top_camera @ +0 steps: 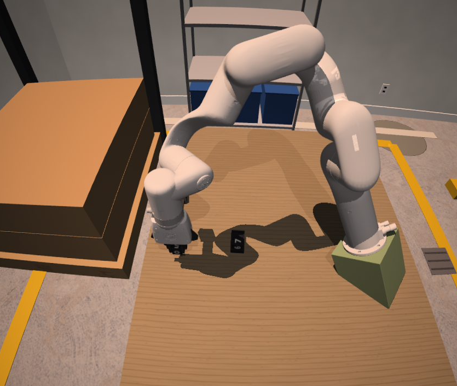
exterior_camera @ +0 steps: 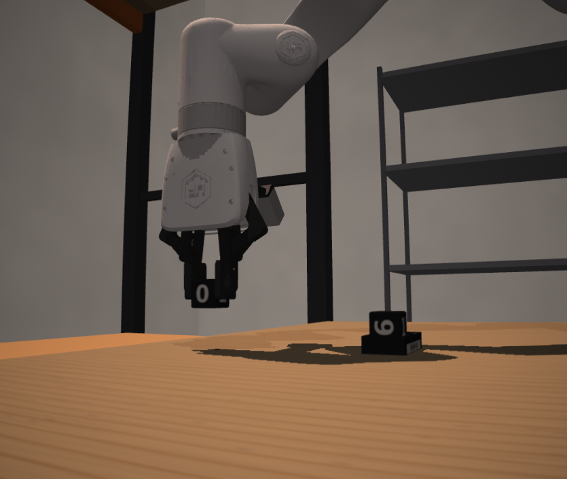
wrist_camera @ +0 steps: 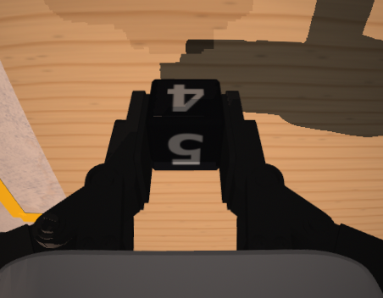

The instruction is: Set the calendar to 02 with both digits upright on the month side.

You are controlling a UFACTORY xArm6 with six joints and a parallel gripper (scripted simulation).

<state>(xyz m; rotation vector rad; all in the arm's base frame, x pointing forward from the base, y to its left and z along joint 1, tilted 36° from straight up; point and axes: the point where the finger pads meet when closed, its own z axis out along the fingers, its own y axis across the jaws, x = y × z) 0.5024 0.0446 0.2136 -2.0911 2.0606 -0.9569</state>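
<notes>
Right now the cube is 180 mm behind my hand, 20 mm to the right of it and 50 mm below it. Round my hand: black calendar tray 180 mm behind, 40 mm to the right, 60 mm below.
</notes>
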